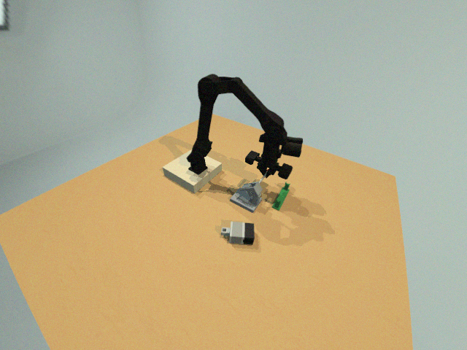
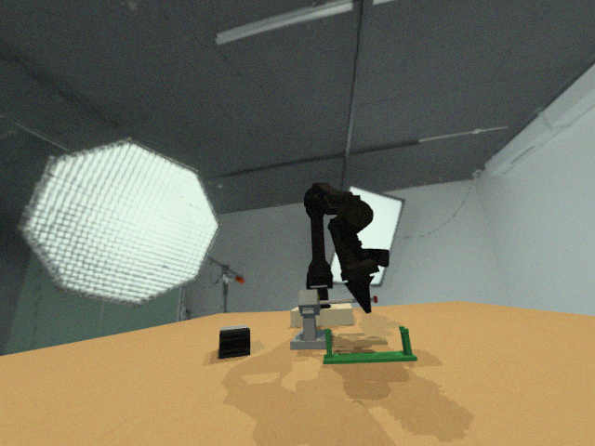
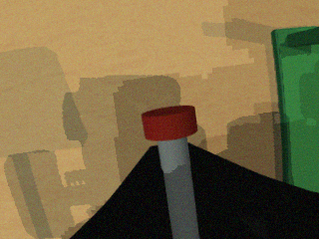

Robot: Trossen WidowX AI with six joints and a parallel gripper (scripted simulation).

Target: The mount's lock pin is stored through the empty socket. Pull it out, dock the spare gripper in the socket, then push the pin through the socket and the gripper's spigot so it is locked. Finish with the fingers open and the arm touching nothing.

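Right now the green rack is 10 cm ahead of my gripper tip, 3 cm below it and 2 cm to the right of it. Also, from my gripper tip: spare gripper 28 cm to the right, 4 cm below, 4 cm ahead; then grey mount 12 cm to the right, 1 cm below, 1 cm behind.
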